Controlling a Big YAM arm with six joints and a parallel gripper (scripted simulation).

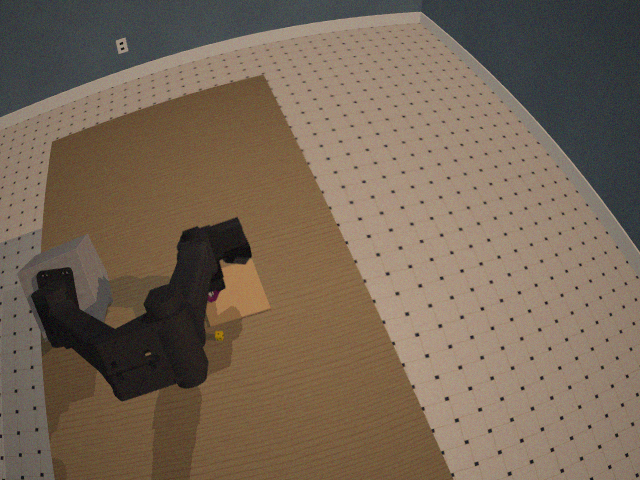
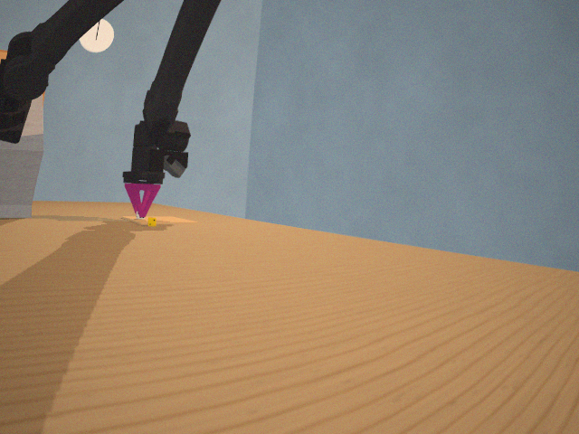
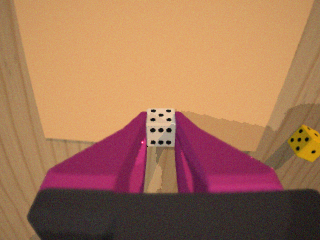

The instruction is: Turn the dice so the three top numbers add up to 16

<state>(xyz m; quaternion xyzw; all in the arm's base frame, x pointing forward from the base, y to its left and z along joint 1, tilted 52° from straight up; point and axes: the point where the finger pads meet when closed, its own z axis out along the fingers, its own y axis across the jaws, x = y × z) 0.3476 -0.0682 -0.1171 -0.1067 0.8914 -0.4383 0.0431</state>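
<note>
My gripper is now right at the white die. From my hand the other things lie so: mat (50 mm ahead, 20 mm below, 10 mm to the left); then blue die (110 mm to the left, 30 mm ahead, 10 mm below); then yellow die (100 mm to the right, 10 mm below).
</note>
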